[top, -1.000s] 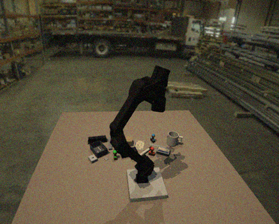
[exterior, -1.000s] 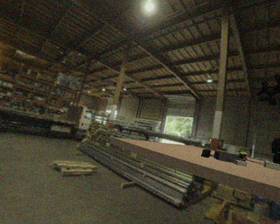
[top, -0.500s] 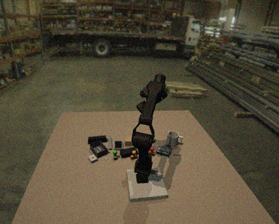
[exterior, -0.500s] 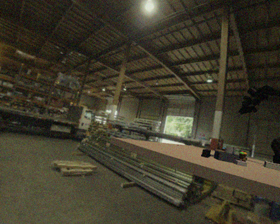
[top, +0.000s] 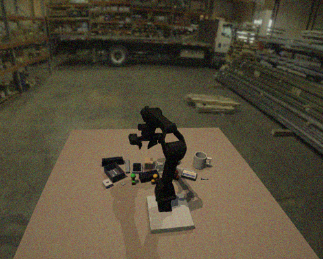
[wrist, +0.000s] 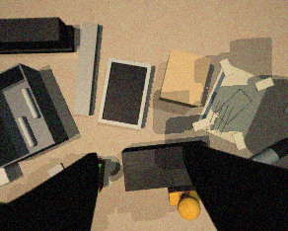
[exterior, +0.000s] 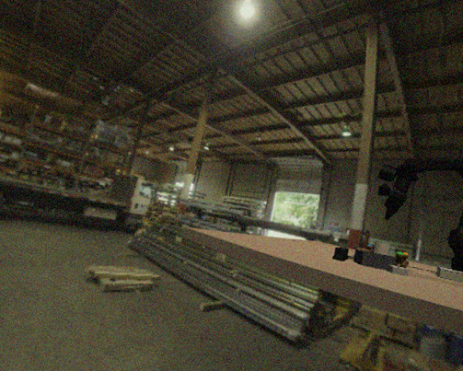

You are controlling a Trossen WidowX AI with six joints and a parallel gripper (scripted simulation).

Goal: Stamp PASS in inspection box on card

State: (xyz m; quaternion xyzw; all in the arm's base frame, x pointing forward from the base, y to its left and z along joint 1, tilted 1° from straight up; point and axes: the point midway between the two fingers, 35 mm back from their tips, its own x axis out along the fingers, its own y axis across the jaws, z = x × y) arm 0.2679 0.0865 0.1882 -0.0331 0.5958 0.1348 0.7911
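My gripper tip is 170 mm above the green-knobbed stamp, 70 mm past it and 60 mm to the right of it. From my gripper tip the other things lie so: tan box 160 mm below, 70 mm ahead, 40 mm to the right; then black block 170 mm below, 40 mm behind, 30 mm to the right; then ink pad 180 mm below, 50 mm ahead, 40 mm to the left.
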